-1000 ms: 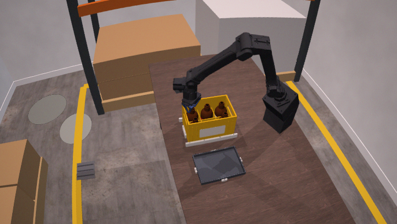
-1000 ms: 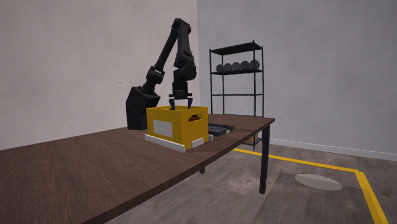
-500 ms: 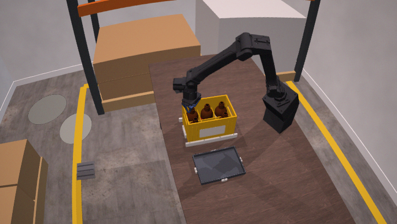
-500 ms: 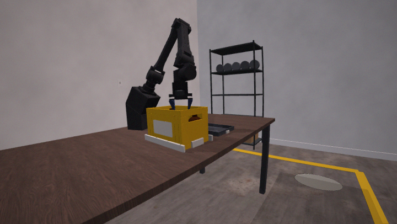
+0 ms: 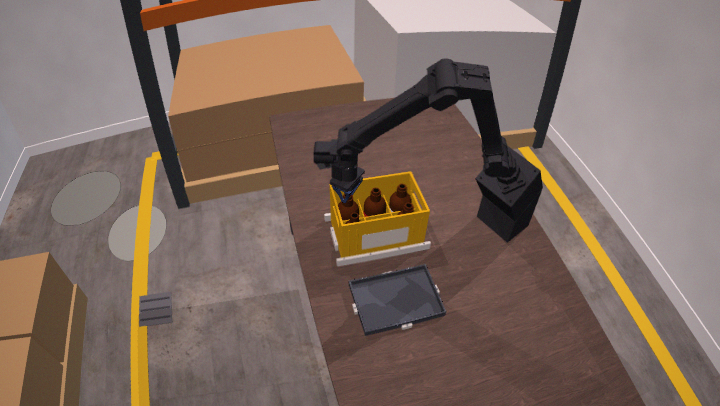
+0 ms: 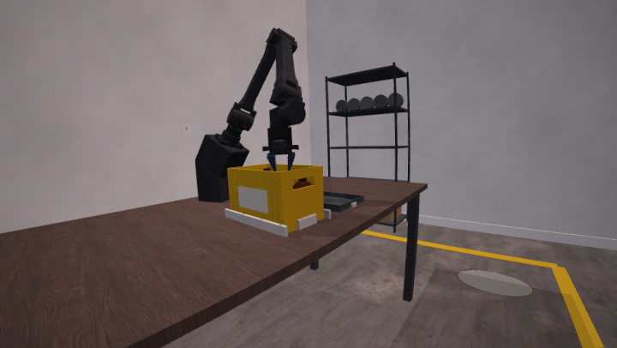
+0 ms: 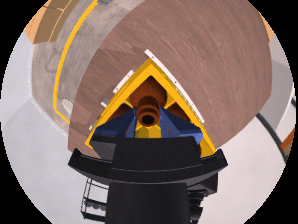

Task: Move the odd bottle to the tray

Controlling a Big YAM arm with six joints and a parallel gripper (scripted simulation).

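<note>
The glass bottle is 9 cm to the left of my hand, 7 cm below it and 2 cm behind it. Round my hand: dark tray (30 cm to the left, 14 cm below, 12 cm behind); yellow crate (10 cm behind, 7 cm below, 3 cm to the left).
</note>
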